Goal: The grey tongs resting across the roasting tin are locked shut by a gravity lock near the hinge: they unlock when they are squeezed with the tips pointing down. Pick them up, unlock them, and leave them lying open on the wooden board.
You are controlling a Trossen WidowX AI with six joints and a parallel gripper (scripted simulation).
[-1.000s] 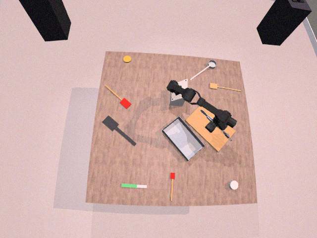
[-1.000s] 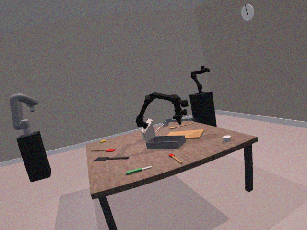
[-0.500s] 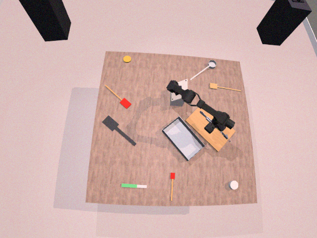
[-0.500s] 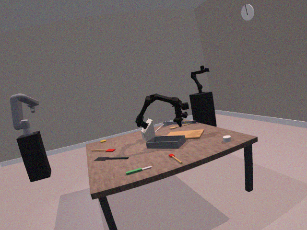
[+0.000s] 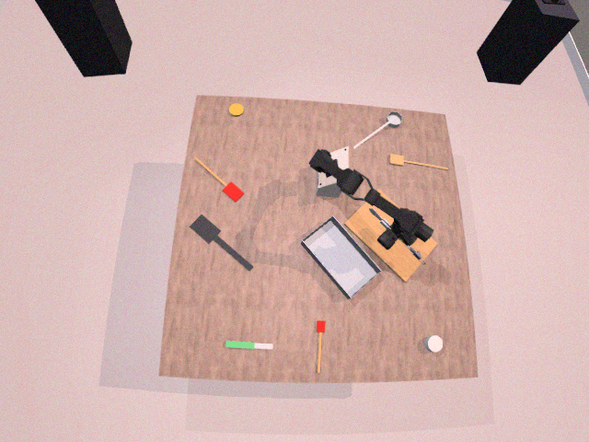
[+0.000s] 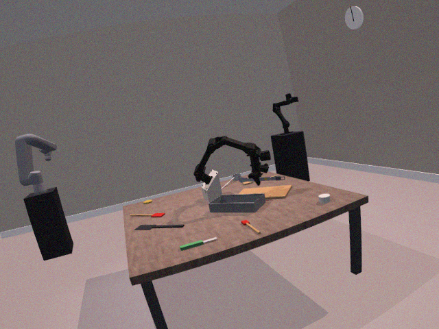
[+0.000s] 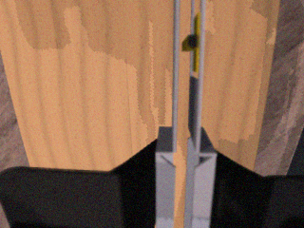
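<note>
Now: gripper tip 40 mm below the tong arm. Also, from my gripper tip: grey roasting tin (70 mm ahead, 210 mm to the right, 50 mm below); then board (20 mm behind, 30 mm to the left, 70 mm below); then black lock piece (40 mm ahead, 30 mm to the left, 40 mm above).
</note>
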